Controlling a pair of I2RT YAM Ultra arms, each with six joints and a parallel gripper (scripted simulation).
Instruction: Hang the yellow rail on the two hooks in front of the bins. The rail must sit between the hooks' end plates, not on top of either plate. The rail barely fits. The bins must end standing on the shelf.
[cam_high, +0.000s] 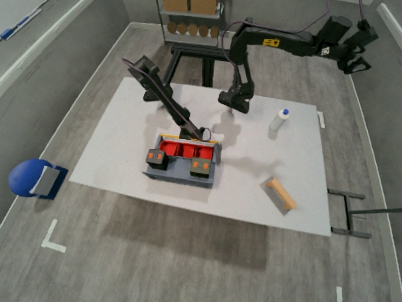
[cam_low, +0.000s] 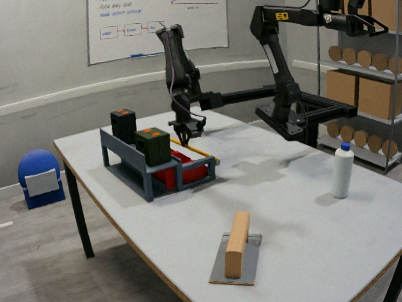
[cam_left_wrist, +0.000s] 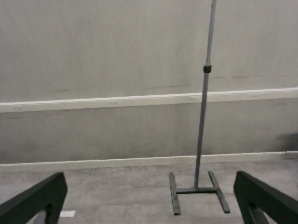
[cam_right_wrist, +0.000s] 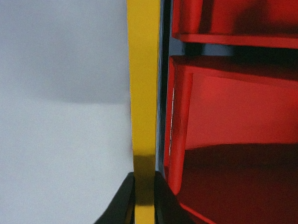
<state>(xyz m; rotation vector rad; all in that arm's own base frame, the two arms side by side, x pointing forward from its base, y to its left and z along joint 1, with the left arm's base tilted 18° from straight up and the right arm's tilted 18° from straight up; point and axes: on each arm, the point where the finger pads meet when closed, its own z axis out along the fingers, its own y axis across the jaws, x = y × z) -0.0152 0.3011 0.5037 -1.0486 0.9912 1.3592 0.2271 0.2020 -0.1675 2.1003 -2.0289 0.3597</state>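
Note:
The yellow rail lies 10 mm below my right hand. Also, from my right hand: green box: 200 mm ahead, 110 mm to the left, 70 mm above; then blue-grey shelf: 130 mm ahead, 10 mm below; then white bottle: 210 mm behind, 590 mm to the left, 10 mm above.

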